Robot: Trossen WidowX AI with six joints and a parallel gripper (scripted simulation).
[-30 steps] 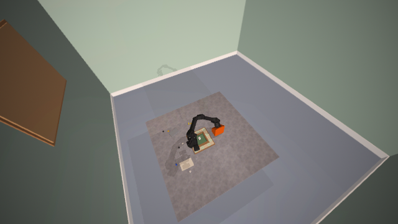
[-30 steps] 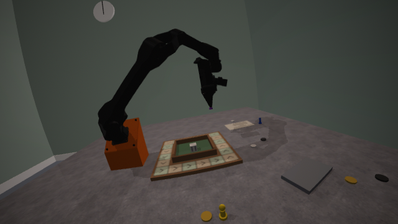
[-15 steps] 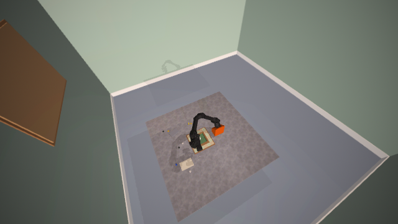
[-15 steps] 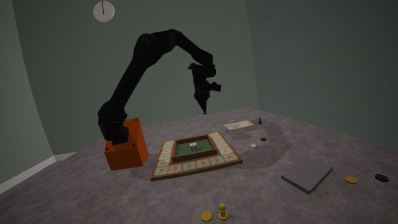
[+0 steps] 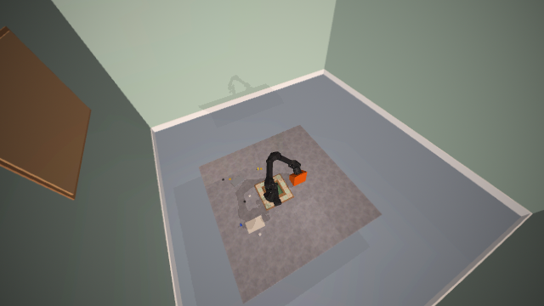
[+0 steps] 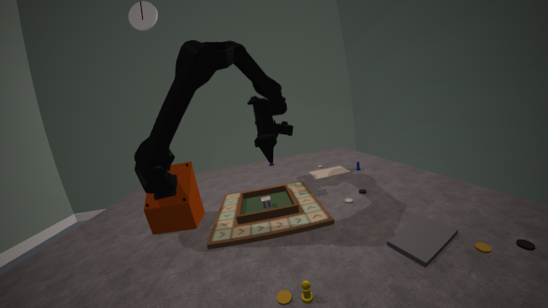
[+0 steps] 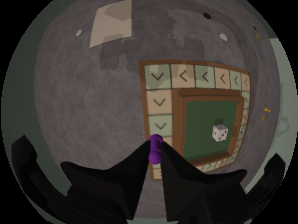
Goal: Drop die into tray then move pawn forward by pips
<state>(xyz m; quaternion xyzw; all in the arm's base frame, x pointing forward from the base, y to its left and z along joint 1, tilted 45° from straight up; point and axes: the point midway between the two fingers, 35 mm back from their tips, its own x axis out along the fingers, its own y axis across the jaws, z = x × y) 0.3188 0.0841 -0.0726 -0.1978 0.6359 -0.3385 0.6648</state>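
My gripper tip is now 5 cm past the green dice tray, 12 cm to the left of it and 10 cm above it. The rest, counted from my gripper tip: cream card 24 cm ahead, 7 cm to the left, 11 cm below; purple pawn 1 cm above; white die 5 cm behind, 13 cm to the right, 8 cm below.
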